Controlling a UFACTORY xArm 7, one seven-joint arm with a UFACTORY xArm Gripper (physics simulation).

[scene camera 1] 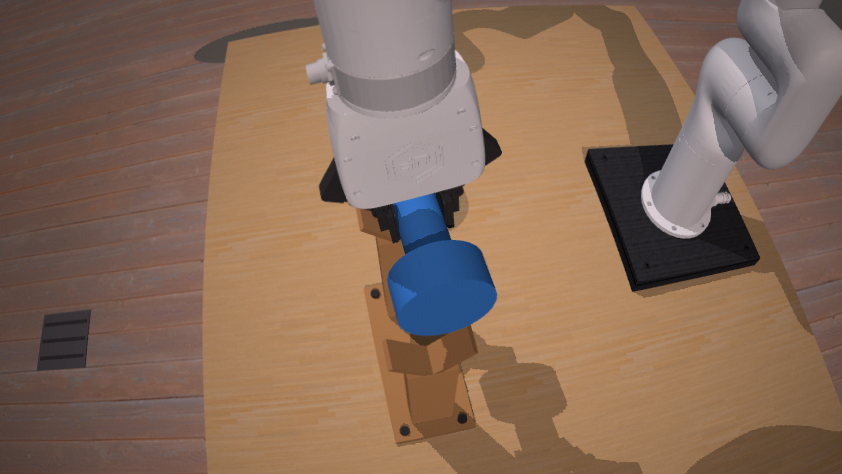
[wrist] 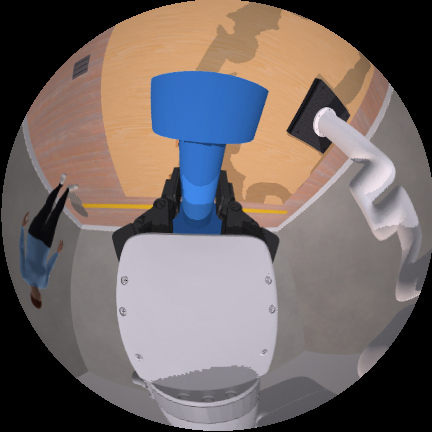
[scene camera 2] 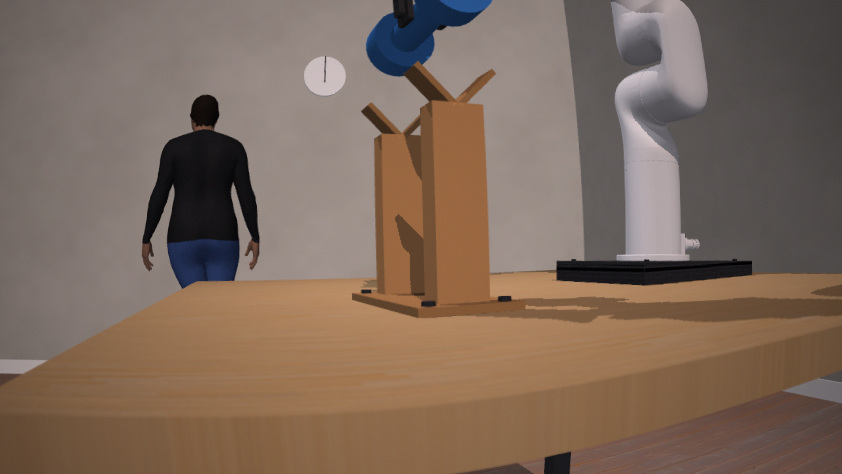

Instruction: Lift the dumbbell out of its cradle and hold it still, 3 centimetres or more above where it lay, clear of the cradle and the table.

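Frame: origin at the arm's base, x back, y right, z up, level; metres.
Where they show: gripper, between the fingertips: (scene camera 1: 419, 221) (wrist: 199, 178) (scene camera 2: 425, 25); arm's base, origin of its link: (scene camera 1: 675, 204) (wrist: 324, 121) (scene camera 2: 653, 261).
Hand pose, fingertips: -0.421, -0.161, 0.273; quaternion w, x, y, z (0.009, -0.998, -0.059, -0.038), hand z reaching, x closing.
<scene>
Each offset is from my fingertips to the top centre of the thing, as dx, dy, dz. Level surfaces: height alone.
The blue dumbbell @[-0.001, +0.001, +0.054] (scene camera 1: 441, 288) (scene camera 2: 385, 47) (wrist: 207, 107) has two thick round heads and a thinner handle. My gripper (scene camera 1: 421, 219) (scene camera 2: 422, 20) (wrist: 199, 178) is shut on the handle, with a black finger on each side of it. In the second scene view the dumbbell hangs above the brown cradle @[-0.008, -0.004, -0.079] (scene camera 1: 436, 394) (scene camera 2: 456, 206), with gaps between its heads and the V-shaped supports. The tip of the near support overlaps the far head's lower edge in that view. The near head is partly cut off by the top of that view. The dumbbell is high above the table.
The cradle's two posts stand on a bolted base on the wooden table @[dz -0.300] (scene camera 1: 282, 353) (scene camera 2: 235, 365) (wrist: 135, 100). A second white arm (scene camera 1: 695, 182) (scene camera 2: 651, 206) (wrist: 345, 137) stands on a black plate (scene camera 1: 618, 235) (scene camera 2: 595, 272) to the right. A person (scene camera 2: 203, 188) (wrist: 40, 250) stands beyond the table.
</scene>
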